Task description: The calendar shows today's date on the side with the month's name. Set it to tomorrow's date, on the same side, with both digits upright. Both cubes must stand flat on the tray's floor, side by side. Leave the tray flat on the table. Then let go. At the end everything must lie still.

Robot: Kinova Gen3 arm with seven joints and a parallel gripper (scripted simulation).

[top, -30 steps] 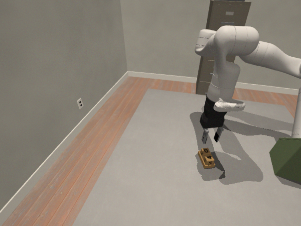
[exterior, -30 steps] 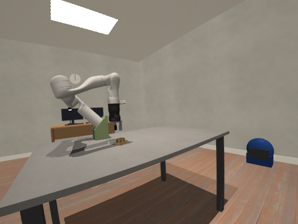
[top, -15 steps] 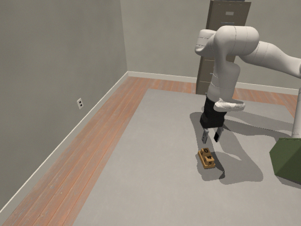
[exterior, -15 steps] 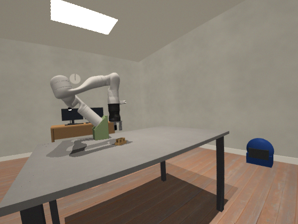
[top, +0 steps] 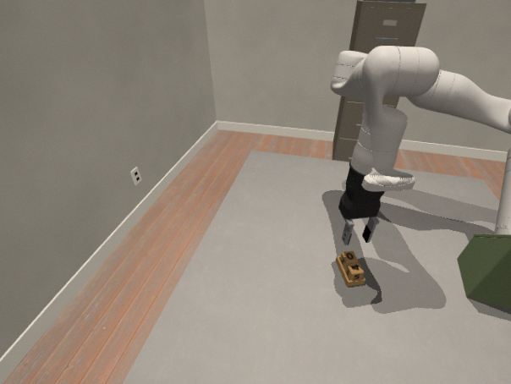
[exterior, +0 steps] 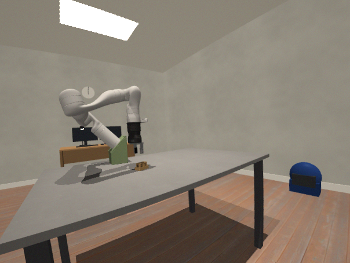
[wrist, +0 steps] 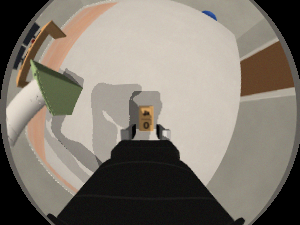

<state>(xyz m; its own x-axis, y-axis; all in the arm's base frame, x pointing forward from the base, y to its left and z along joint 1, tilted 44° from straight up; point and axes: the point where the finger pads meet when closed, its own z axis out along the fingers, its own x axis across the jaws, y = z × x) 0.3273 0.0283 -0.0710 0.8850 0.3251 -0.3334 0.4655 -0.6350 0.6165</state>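
My gripper is now 1 cm past the tray, 1 cm to the right of it and 10 cm above it.
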